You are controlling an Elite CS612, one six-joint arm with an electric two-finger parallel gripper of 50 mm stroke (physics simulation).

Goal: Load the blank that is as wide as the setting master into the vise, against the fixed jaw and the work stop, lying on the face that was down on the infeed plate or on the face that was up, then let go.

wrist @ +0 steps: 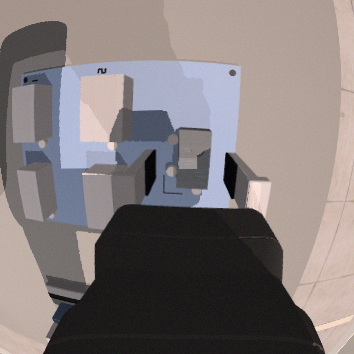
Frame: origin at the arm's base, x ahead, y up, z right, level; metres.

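Where they show: gripper, fingertip midpoint: (189, 165).
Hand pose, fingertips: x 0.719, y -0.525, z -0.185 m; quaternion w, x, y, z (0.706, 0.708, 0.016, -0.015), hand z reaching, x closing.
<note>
Each offset is from my fingertips to the top centre of the thing. "spot": to the spot under its first point.
The infeed plate @(spot: dx +0.030, dy -0.066, dz -0.052 m) (223, 100) is blue and carries four pale blanks and one darker block. Two wider blanks, the upper @(dx -0.081, dy -0.030, dz -0.038 m) (102, 107) and the lower @(dx -0.081, dy -0.030, dz +0.052 m) (100, 197), lie in the middle column. Two narrower blanks, the upper @(dx -0.175, dy -0.030, dz -0.035 m) (24, 114) and the lower @(dx -0.174, dy -0.030, dz +0.056 m) (35, 195), lie at the left. The dark grey block @(dx +0.004, dy -0.041, dz +0.006 m) (194, 175), which looks like the setting master, lies at the right against small round pins. My gripper (189, 165) is open and empty, above the plate, with one finger to each side of the dark block in the view. The lower wide blank is partly hidden behind the left finger. The vise cannot be made out.
Round pins @(dx -0.017, dy -0.058, dz -0.009 m) (172, 139) stand beside the blocks. A grey part with a black stripe @(spot: dx -0.175, dy -0.054, dz +0.247 m) (65, 298) and a dark blue piece @(spot: dx -0.172, dy -0.032, dz +0.259 m) (63, 312) show at lower left, partly hidden by the gripper body. Shadows cross the plate, and tiled floor (340, 165) shows at the right.
</note>
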